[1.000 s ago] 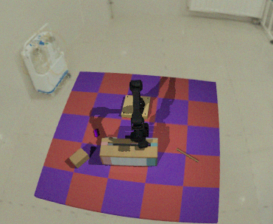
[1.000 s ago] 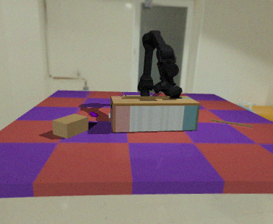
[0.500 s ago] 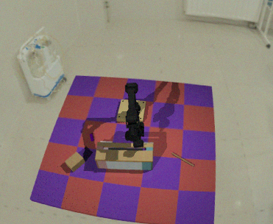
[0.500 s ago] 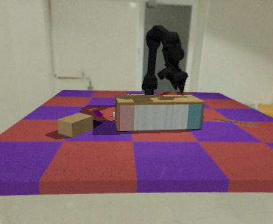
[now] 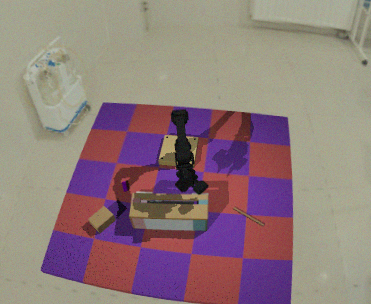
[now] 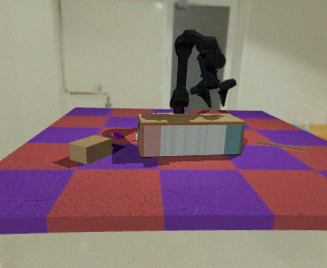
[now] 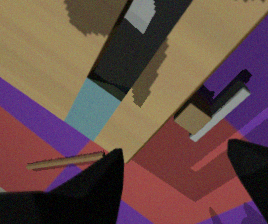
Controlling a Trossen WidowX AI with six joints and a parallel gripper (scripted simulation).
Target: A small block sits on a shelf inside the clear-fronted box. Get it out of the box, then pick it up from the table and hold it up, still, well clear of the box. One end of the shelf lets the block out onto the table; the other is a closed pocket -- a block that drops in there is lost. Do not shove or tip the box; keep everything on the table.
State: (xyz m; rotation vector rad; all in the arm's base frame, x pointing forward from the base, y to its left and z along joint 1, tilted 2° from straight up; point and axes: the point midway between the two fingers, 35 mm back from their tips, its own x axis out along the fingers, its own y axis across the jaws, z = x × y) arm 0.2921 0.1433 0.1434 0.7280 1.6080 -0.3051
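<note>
The small tan block is 140 mm below my gripper tip, 50 mm behind it and 20 mm to the left of it. Also, from my gripper tip: small purple block 420 mm to the right, 150 mm below, 20 mm behind; thin wooden stick 280 mm to the left, 150 mm below, 10 mm ahead; wooden box 120 mm to the right, 90 mm below, 70 mm ahead.
</note>
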